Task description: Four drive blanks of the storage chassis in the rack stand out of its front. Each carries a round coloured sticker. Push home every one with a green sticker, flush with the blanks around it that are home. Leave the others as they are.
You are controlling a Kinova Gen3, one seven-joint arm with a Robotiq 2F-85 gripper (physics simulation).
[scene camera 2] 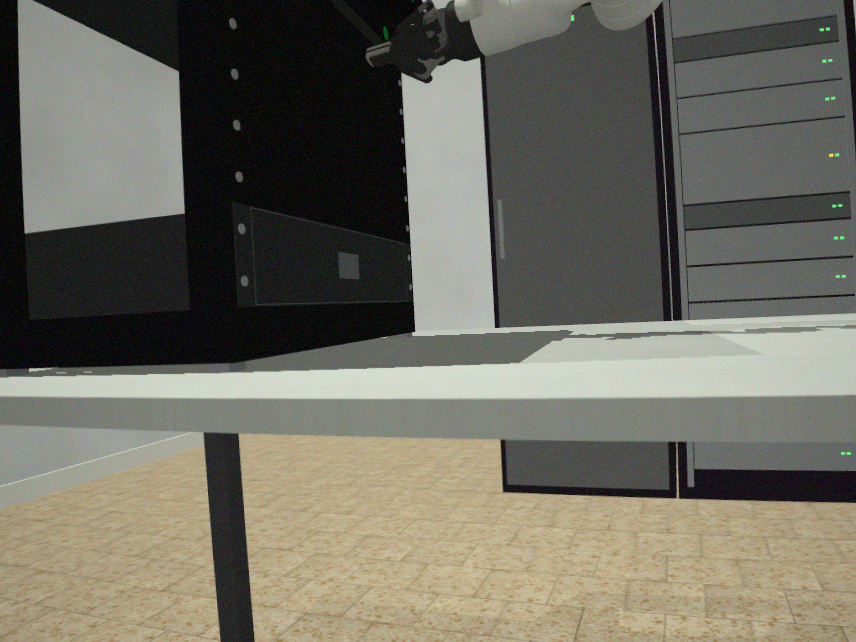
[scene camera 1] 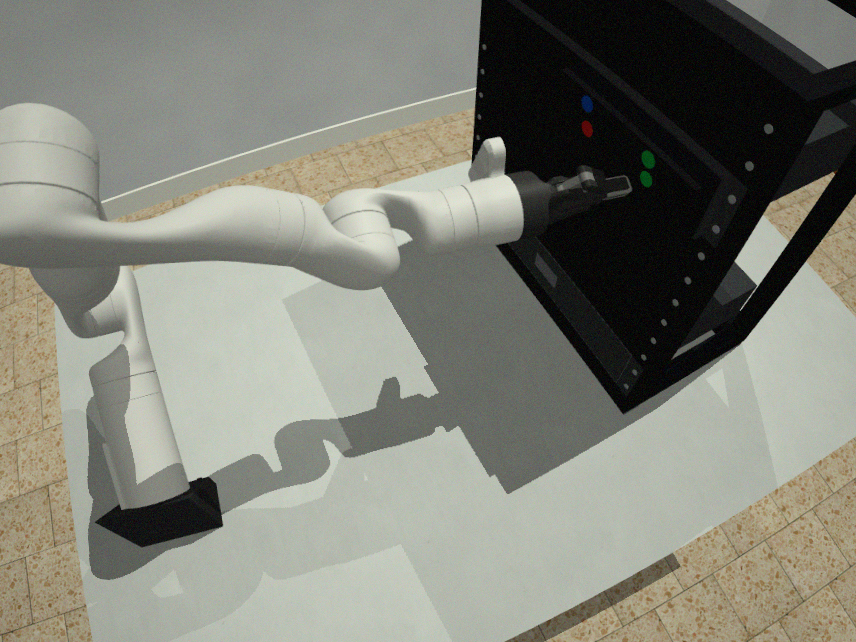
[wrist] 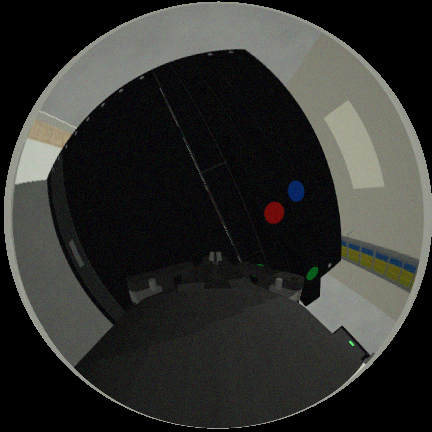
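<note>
Four round stickers show on the dark front of the storage chassis in the rack (scene camera 1: 669,331) (scene camera 2: 210,152). An upper green sticker (scene camera 1: 647,159) (wrist: 312,273) and a lower green sticker (scene camera 1: 645,178) (wrist: 260,265) sit one above the other. A blue sticker (scene camera 1: 587,103) (wrist: 296,191) is above a red sticker (scene camera 1: 587,129) (wrist: 274,212), farther left in scene camera 1. The blanks' edges are too dark to tell how far each stands out. My gripper (scene camera 1: 627,186) (scene camera 2: 370,56) (wrist: 214,258) is shut and empty, its tips close to the lower green sticker; contact cannot be told.
A lower panel with a pale label (scene camera 2: 348,266) is at the rack's bottom. The rack stands on a pale table (scene camera 1: 387,511) (scene camera 2: 553,418). Grey cabinets (scene camera 2: 573,193) stand behind the table. The rack's side posts flank the front.
</note>
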